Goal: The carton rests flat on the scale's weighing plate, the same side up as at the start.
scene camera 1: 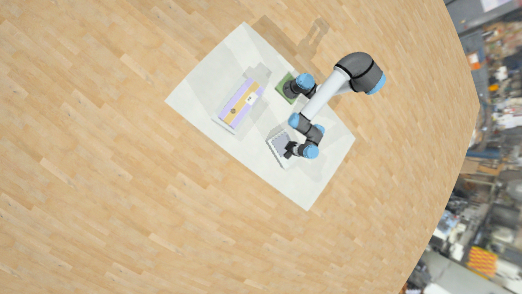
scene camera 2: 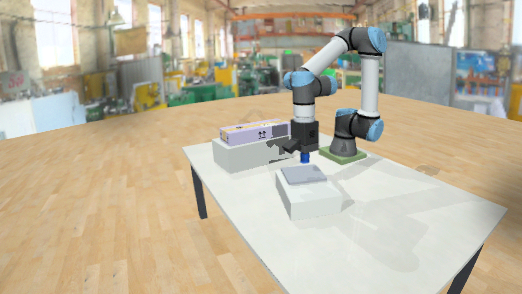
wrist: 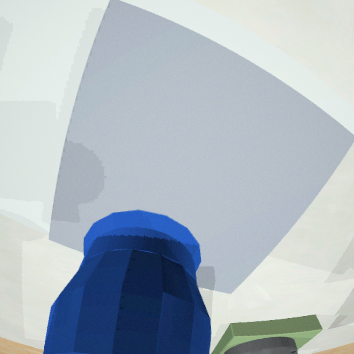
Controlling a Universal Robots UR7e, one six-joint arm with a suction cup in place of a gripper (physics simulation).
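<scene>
The carton, lilac with an orange tape band and a white label on top, lies flat on a long pale block at the left. It does not show in the wrist view. The grey weighing plate tops the white scale body, with no carton on it. My gripper, a blue suction cup, hangs a little above the plate near its edge, apart from the carton. Nothing hangs from the cup. In scene camera 1 the cup is hidden under the wrist.
The arm's green base plate stands at the table's back edge. The pale block with the carton stands on the white table, beside the scale. A black box juts from the side of the wrist.
</scene>
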